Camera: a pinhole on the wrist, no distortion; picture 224 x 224 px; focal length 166.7 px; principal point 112.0 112.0 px. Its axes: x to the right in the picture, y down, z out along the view. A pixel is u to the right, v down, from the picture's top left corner.
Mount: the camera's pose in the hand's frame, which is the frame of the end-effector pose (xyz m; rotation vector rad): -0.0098 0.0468 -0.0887 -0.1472 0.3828 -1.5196
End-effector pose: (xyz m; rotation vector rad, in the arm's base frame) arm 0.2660 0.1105 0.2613 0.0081 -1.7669 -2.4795
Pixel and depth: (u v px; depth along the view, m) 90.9 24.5 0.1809
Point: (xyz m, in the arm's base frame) 0.3008 0.2093 0.3331
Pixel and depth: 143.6 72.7 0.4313
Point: 0.1995 0.4550 0.2777
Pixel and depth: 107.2 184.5 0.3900
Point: -0.0253 0.2917 0.3595
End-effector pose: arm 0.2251 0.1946 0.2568 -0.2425 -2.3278 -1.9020
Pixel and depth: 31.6 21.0 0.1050
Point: 0.2697 0.2437 0.3195
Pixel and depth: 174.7 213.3 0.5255
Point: -0.2734 0.4359 0.0993
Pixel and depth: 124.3 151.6 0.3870
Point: 0.0179 0.4302 0.2202
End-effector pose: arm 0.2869 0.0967 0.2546 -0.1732 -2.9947 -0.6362
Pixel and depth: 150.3 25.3 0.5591
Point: 0.3351 0.1358 -0.2884
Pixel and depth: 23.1 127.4 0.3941
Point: 0.1437 0.4155 0.0778
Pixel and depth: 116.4 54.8 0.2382
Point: 0.2865 0.1631 0.1097
